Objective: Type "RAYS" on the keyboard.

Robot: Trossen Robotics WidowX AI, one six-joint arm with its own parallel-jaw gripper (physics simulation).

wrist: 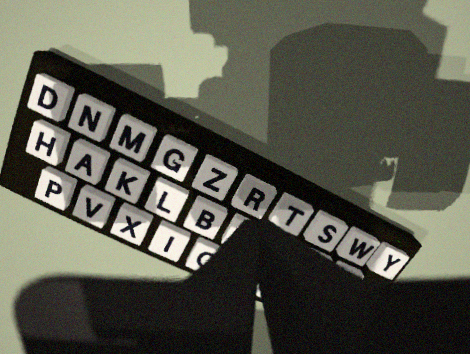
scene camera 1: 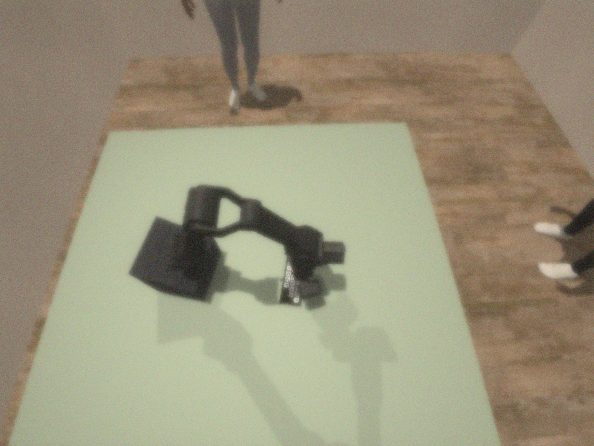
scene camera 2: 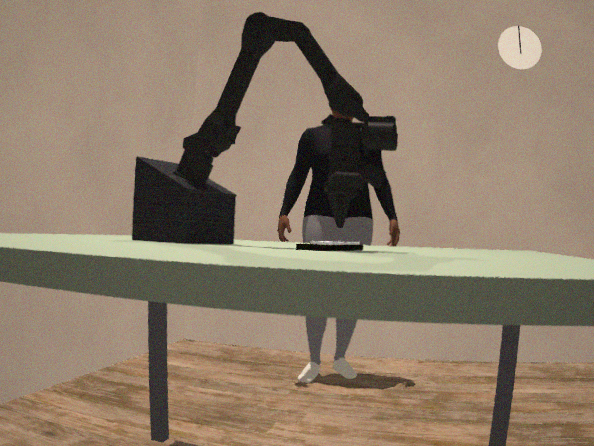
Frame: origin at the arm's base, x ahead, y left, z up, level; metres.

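Where they show: gripper, fingertip midpoint: [wrist: 255, 232] [scene camera 1: 299, 273] [scene camera 2: 339, 227]; arm's base, link origin: [scene camera 1: 178, 258] [scene camera 2: 189, 177].
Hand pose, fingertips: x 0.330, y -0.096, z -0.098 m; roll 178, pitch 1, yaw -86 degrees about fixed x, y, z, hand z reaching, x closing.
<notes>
Things, the pixels of their top centre, and the offset from my fingertips.
- black keyboard, top centre: [wrist: 214, 224] [scene camera 2: 332, 241] [scene camera 1: 294, 273] 0.028 m down, 0.013 m back, 0.015 m left
- R key, top centre: [wrist: 254, 198] 0.028 m down, 0.000 m ahead, 0.001 m right
- S key, top centre: [wrist: 326, 233] 0.028 m down, 0.014 m back, 0.036 m right
- Y key, top centre: [wrist: 389, 263] 0.028 m down, 0.028 m back, 0.070 m right
The black keyboard [scene camera 1: 288, 295] [scene camera 2: 329, 247] [wrist: 200, 144] with pale letter keys lies flat on the green table. In the wrist view it slants down to the right. The R key [wrist: 255, 197], the A key [wrist: 86, 162], the S key [wrist: 327, 233] and the Y key [wrist: 389, 260] show. My gripper [scene camera 2: 340, 226] [wrist: 255, 232] is shut and empty, pointing down. In scene camera 2 its tips are a little above the keyboard, apart from it. In the wrist view the tips appear just below the R key and hide several lower keys on the right.
The arm's dark base [scene camera 1: 172, 260] [scene camera 2: 183, 210] stands on the green table [scene camera 1: 260, 160] [scene camera 2: 450, 300], left of the keyboard in both scene views. A person [scene camera 1: 240, 45] [scene camera 2: 337, 200] stands beyond the table. Another person's feet [scene camera 1: 555, 270] show at the right.
</notes>
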